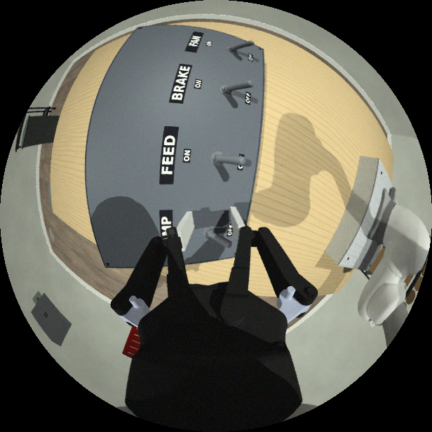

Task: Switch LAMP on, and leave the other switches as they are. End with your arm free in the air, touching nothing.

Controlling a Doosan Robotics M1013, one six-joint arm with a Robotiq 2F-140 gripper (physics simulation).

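Observation:
The LAMP switch lever (218, 238) stands near the lower edge of the grey panel (125, 115) and leans toward its OFF label (230, 230). The LAMP label (166, 226) is partly hidden by a finger. My gripper (211, 216) is partly open, with nothing held. Its pale fingertips appear on either side of the LAMP lever, one toward the LAMP label and one near the panel's right edge; their height over the panel is hard to tell. The FEED lever (230, 160), BRAKE lever (237, 88) and FAN lever (242, 48) all lean toward OFF.
The panel lies on a light wooden table (330, 110). The white robot arm (400, 245) stands at the right beside a grey block (352, 212). A dark stand (41, 130) is at the far left, a grey box (51, 320) at the lower left, and a red object (131, 342) near the gripper body.

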